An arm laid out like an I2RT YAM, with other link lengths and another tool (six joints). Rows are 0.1 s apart.
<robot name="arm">
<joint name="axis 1" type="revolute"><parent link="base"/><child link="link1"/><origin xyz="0.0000 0.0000 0.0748" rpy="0.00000 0.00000 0.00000"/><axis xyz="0 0 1"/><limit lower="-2.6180" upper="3.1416"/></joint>
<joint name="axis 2" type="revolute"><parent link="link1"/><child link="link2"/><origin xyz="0.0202 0.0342 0.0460" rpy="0.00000 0.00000 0.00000"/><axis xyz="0 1 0"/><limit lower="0.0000" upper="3.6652"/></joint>
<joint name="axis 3" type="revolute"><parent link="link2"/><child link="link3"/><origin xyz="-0.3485 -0.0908 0.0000" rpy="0.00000 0.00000 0.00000"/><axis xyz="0 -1 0"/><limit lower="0.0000" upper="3.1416"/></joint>
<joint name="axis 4" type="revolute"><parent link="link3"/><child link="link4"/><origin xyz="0.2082 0.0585 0.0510" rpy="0.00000 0.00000 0.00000"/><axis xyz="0 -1 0"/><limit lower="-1.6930" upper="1.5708"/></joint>
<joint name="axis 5" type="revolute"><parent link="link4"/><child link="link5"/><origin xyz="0.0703 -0.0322 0.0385" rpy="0.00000 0.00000 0.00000"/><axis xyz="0 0 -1"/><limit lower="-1.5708" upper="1.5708"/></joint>
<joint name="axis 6" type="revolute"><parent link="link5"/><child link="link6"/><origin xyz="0.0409 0.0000 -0.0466" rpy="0.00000 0.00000 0.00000"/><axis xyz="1 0 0"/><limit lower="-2.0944" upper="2.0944"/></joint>
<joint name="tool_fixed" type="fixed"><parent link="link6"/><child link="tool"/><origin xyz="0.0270 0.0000 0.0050" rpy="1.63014 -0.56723 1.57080"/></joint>
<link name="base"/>
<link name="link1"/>
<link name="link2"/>
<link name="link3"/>
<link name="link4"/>
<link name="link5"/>
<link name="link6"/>
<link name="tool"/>
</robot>
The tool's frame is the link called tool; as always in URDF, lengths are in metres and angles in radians.
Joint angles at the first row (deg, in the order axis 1, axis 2, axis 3, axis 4, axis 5, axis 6):
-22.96, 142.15, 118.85, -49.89, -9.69, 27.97
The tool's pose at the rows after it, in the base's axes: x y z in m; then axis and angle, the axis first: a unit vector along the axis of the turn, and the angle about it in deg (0 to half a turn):
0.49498, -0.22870, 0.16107, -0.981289, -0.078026, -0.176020, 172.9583
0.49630, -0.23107, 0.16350, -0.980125, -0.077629, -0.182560, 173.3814
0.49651, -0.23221, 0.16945, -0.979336, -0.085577, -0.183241, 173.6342
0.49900, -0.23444, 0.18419, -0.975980, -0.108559, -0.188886, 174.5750
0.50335, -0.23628, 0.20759, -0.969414, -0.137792, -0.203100, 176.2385
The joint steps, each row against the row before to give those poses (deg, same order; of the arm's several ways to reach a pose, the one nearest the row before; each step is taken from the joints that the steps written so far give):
0.04, 0.67, 0.00, 0.68, -2.80, 0.00
-0.17, -0.02, 0.46, 0.37, 0.00, -0.03
-0.11, -0.11, 1.33, -1.35, 0.00, -1.02
-0.13, -0.06, 3.65, -2.93, 0.02, -2.73
-0.02, -0.16, 5.48, -3.63, 0.00, -3.24

